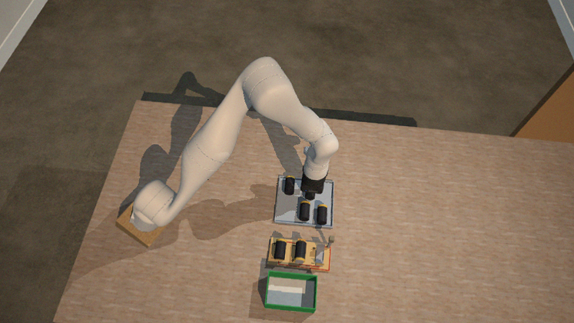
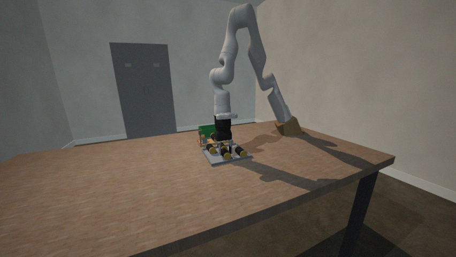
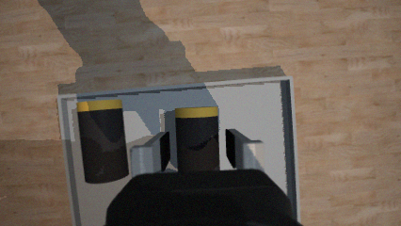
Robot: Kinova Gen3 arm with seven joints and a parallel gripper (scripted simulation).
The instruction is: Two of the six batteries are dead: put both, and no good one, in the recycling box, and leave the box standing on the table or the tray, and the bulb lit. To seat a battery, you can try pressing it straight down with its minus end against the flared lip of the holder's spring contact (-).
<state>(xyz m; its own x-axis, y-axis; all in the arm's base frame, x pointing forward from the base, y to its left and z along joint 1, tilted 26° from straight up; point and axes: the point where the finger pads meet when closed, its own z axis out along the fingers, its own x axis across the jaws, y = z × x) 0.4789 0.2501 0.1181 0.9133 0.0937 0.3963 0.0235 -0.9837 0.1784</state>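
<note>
Right now my hand is 1 cm past the grey tray, 4 cm to the left of it and 4 cm above it. Also, from my hand: green recycling box: 2 cm behind, 36 cm to the right, 2 cm below.
</note>
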